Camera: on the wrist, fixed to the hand. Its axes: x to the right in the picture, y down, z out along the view.
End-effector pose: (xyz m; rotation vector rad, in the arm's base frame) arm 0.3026 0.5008 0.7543 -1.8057 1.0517 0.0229
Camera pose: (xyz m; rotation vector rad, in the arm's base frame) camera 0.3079 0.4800 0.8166 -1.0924 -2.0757 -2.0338
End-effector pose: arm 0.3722 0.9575 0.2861 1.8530 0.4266 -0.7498
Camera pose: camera 0.3485 1.0174 0.2724 0.2162 -1.9810 1.0189
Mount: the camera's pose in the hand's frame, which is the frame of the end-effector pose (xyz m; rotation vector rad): -0.0115 -0.0473 -0.0444 -0.3587 -0.4613 3.0359
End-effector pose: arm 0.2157 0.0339 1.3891 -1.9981 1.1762 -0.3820
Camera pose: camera 0.2122 0.0359 1.4549 1.0625 2.1489 1.5804
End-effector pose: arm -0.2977 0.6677 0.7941 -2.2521 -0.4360 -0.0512
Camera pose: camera -0.3192 0.6598 0.8559 0.7189 -2.4104 -1.5269
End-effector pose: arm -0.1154 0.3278 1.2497 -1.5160 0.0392 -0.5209
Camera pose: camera -0.1550 0.2917 1.2880 -0.3273 1.6780 2.2165
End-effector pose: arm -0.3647 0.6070 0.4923 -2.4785 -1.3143 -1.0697
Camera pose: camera -0.4286 0.6092 0.5084 -1.4343 2.3281 0.3697
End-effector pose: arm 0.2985 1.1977 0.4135 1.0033 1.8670 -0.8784
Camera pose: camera 0.2462 1.2110 0.4513 1.5374 -0.9479 1.0148
